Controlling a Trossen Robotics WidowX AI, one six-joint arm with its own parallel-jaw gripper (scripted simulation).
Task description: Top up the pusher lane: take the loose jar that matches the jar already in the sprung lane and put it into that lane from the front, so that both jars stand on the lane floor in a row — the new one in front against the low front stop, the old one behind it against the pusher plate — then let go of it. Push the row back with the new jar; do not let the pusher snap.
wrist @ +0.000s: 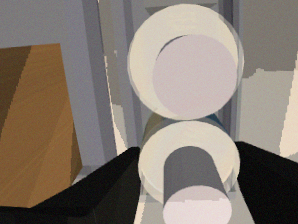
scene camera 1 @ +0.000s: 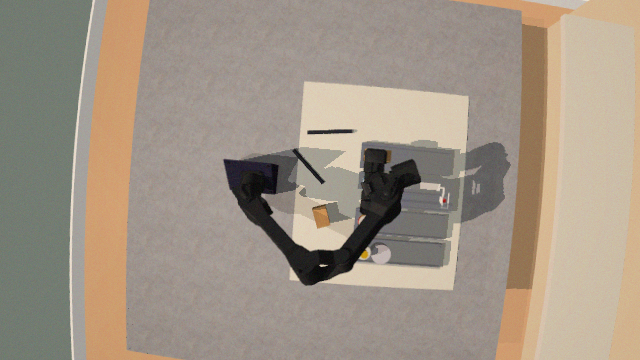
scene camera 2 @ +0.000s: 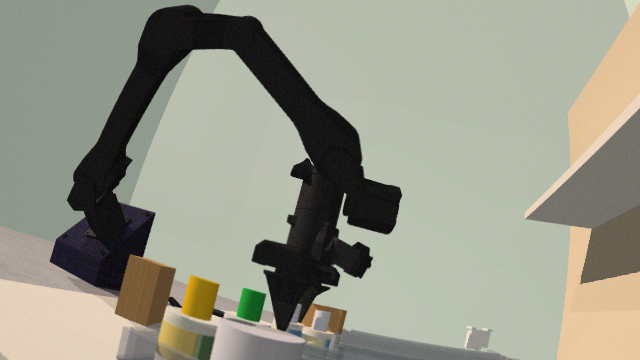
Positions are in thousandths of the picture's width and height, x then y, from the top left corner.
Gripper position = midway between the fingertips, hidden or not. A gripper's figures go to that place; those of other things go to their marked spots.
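Labels:
The gripper (wrist: 626, 690) is 0.10 m from the lens, while a brown block (wrist: 159, 717) is 0.11 m from the lens.

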